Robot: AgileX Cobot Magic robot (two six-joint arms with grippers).
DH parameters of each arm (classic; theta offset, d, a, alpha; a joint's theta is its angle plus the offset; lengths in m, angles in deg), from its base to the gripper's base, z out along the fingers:
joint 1: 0 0.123 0 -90
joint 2: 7.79 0 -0.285 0
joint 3: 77.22 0 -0.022 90
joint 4: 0 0.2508 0 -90
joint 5: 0 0 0.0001 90
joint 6: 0 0.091 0 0
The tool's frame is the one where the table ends.
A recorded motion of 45 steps. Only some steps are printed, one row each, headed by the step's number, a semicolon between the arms.
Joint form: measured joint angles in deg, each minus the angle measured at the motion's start. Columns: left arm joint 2, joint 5, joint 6, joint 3, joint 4, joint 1; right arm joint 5, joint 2, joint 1, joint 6, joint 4, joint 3.
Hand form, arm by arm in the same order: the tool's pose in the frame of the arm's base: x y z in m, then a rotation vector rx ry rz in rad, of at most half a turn. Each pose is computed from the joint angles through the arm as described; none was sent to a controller.
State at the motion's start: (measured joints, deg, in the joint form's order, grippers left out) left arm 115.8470 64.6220 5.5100 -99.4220 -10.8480 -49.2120; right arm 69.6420 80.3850 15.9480 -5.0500 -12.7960 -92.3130
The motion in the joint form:
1: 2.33 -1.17 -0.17 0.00 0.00 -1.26; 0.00 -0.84 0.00 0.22 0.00 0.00
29: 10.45 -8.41 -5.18 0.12 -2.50 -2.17; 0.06 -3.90 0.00 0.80 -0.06 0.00
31: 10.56 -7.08 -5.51 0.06 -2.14 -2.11; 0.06 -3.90 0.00 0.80 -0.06 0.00
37: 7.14 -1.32 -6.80 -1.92 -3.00 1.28; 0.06 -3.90 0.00 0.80 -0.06 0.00
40: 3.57 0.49 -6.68 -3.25 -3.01 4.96; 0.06 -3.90 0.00 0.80 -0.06 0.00
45: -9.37 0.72 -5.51 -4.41 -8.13 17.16; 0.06 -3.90 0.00 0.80 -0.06 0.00
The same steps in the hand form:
1: 0.2661 -0.3465 0.2280 1.3079 2.6792 -0.3749; 0.2690 0.0572 0.4355 -0.4487 2.4109 -0.2074
29: 0.2724 -0.3690 0.1669 1.1647 2.7836 -0.4166; 0.2525 0.0524 0.4497 -0.4196 2.3633 -0.1956
31: 0.2718 -0.3671 0.1658 1.1716 2.8056 -0.3978; 0.2525 0.0524 0.4497 -0.4196 2.3633 -0.1956
37: 0.2865 -0.3465 0.2007 1.0793 2.8499 -0.4249; 0.2525 0.0524 0.4497 -0.4196 2.3633 -0.1956
40: 0.3038 -0.3236 0.2341 0.9890 2.8179 -0.4523; 0.2525 0.0524 0.4497 -0.4196 2.3633 -0.1956
45: 0.3314 -0.2393 0.3384 0.6628 2.6344 -0.6201; 0.2525 0.0524 0.4497 -0.4196 2.3633 -0.1956

